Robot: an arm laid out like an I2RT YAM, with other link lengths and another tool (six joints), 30 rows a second.
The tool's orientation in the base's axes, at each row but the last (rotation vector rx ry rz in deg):
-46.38, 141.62, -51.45
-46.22, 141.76, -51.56
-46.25, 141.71, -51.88
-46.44, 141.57, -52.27
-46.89, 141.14, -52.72
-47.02, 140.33, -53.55
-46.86, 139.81, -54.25
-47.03, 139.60, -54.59
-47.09, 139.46, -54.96
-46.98, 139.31, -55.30
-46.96, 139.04, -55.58
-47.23, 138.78, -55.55
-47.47, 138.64, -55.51
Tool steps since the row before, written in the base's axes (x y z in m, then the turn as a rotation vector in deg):
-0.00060, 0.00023, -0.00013, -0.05, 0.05, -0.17
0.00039, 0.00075, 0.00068, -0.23, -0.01, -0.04
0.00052, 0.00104, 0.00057, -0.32, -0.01, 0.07
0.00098, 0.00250, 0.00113, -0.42, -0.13, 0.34
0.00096, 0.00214, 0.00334, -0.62, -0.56, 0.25
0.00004, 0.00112, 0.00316, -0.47, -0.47, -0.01
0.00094, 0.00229, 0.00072, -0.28, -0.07, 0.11
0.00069, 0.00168, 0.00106, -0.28, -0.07, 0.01
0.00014, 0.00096, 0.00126, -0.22, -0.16, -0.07
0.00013, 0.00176, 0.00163, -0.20, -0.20, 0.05
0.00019, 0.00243, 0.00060, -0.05, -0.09, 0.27
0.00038, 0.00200, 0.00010, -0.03, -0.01, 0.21
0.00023, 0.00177, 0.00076, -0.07, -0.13, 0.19
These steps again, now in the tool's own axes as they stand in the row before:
0.00033, 0.00046, -0.00033, 0.03, 0.17, 0.07
-0.00088, -0.00014, -0.00063, 0.19, 0.11, -0.09
-0.00114, 0.00007, -0.00061, 0.24, 0.07, -0.21
-0.00250, 0.00041, -0.00145, 0.35, -0.15, -0.40
-0.00258, -0.00135, -0.00286, 0.79, -0.28, -0.25
-0.00122, -0.00154, -0.00272, 0.66, -0.10, -0.03
-0.00229, 0.00051, -0.00107, 0.24, -0.01, -0.20
-0.00176, -0.00001, -0.00115, 0.25, 0.06, -0.13
-0.00091, -0.00038, -0.00125, 0.28, 0.04, 0.00
-0.00147, -0.00018, -0.00189, 0.27, -0.08, -0.05
-0.00180, 0.00092, -0.00148, 0.06, -0.23, -0.17
-0.00160, 0.00096, -0.00082, 0.00, -0.15, -0.15
-0.00144, 0.00040, -0.00124, 0.11, -0.19, -0.11

